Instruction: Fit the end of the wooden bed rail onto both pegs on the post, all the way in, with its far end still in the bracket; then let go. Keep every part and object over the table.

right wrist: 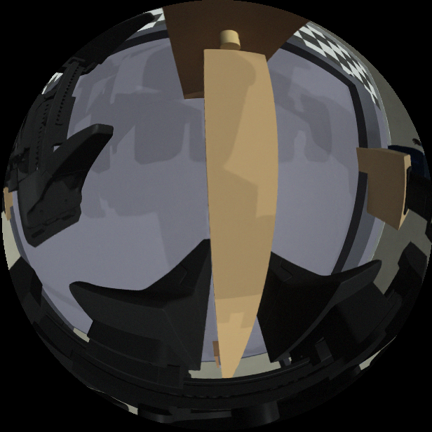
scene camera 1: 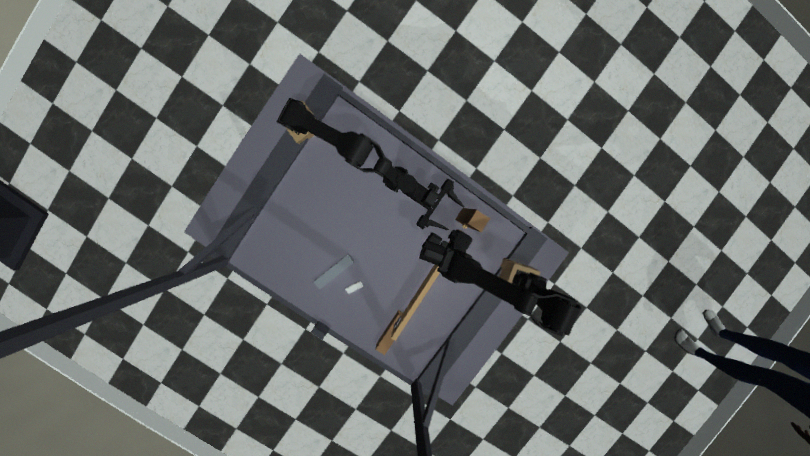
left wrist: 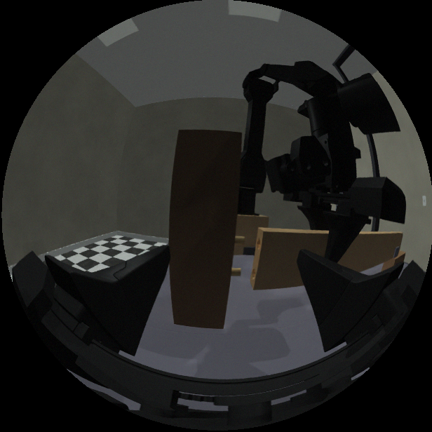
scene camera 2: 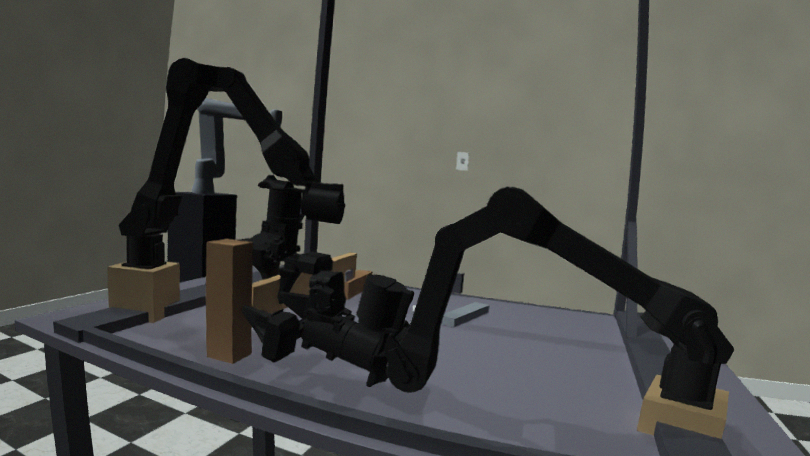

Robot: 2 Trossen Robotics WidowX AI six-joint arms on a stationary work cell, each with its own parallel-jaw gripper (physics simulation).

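Frame: origin at the left arm's base, x left, y back, z up, level; centimetres.
Seen in the pictures: left gripper, fingertip midpoint: (scene camera 1: 456, 218) (scene camera 2: 261, 301); right gripper, fingertip midpoint: (scene camera 2: 276, 302); left arm's base at its link origin: (scene camera 1: 299, 121) (scene camera 2: 688, 394); right arm's base at its link origin: (scene camera 1: 522, 280) (scene camera 2: 144, 264).
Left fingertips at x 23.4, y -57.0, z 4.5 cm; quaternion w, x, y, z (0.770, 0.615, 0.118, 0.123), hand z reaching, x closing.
Note:
Pixels of each thing's middle, then the offset from my left fingertips to it. "*": a spot on its surface instead. Level surfaces: height alone.
- brown post at a spot on its surface: (scene camera 2: 228, 300) * dx +5.6, dy -0.5, dz +0.8 cm
- wooden rail at the middle of its body: (scene camera 2: 311, 280) (scene camera 1: 426, 284) dx -21.3, dy -13.1, dz -1.8 cm
- bracket at a spot on its surface: (scene camera 2: 359, 281) * dx -42.8, dy -19.7, dz -5.9 cm
- grey-blue block at the middle of its body: (scene camera 2: 465, 313) (scene camera 1: 333, 271) dx -46.4, dy +9.1, dz -8.1 cm
- small white block at the middle of its body: (scene camera 1: 354, 287) dx -44.1, dy -0.1, dz -8.4 cm
- table at its surface level: dz -9.0 cm
- table's raised edge bar at a spot on its surface: (scene camera 1: 487, 196) * dx +14.7, dy -1.5, dz -7.0 cm
The brown post (scene camera 1: 473, 219) (scene camera 2: 228, 300) (left wrist: 205, 225) stands upright. Its upper peg (left wrist: 240, 239) (right wrist: 230, 39) and lower peg (left wrist: 236, 272) point toward the wooden rail (scene camera 1: 416, 303) (scene camera 2: 266, 293) (left wrist: 287, 257) (right wrist: 242, 175). The rail's holed near end is apart from the peg tips, with a small gap in the left wrist view. Its far end lies at the bracket (scene camera 1: 387, 339) (scene camera 2: 359, 281); the seating is hard to see. My right gripper (left wrist: 320, 268) (right wrist: 225, 244) is shut on the rail. My left gripper (scene camera 1: 454, 216) (left wrist: 236, 255) is open and empty, facing the post.
A grey-blue block (scene camera 1: 333, 271) (scene camera 2: 467, 314) and a small white block (scene camera 1: 353, 287) lie on the table (scene camera 1: 317, 209), left of the rail in scene camera 1. The post stands near the table's raised edge bar (scene camera 1: 487, 195). My two grippers are close together.

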